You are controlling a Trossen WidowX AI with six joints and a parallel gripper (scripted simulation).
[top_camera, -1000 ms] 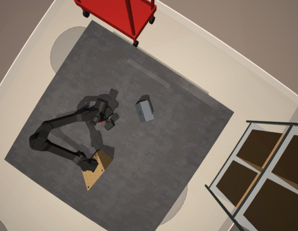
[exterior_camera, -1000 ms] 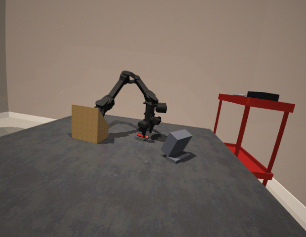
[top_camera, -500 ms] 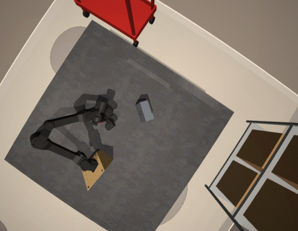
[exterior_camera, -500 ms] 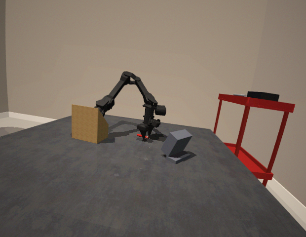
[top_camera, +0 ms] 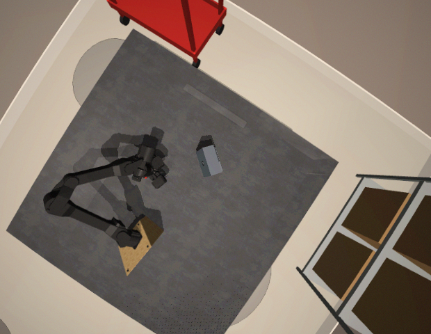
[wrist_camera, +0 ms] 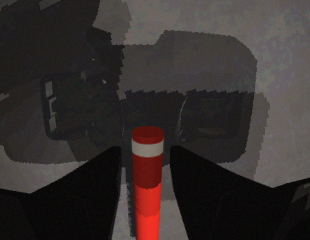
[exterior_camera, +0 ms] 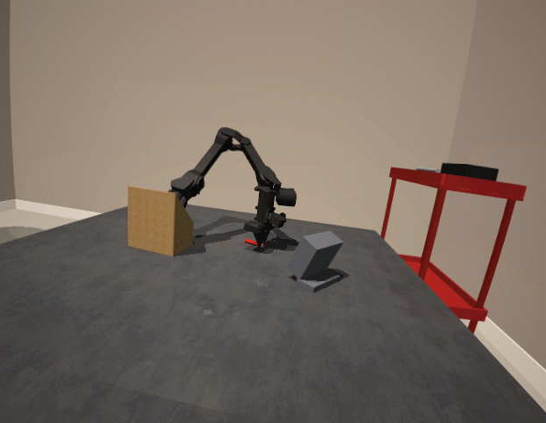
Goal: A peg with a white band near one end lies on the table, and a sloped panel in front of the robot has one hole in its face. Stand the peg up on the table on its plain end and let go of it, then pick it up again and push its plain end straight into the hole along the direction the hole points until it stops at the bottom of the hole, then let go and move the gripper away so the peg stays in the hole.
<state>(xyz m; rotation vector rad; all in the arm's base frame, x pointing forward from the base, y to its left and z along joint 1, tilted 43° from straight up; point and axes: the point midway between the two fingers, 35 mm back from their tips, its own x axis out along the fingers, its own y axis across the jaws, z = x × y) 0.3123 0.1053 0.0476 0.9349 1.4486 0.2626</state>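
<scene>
Now: gripper tip 10 mm past the red peg. Also, from my gripper tip: grey sloped panel 170 mm ahead, 220 mm to the right, 70 mm above.
</scene>
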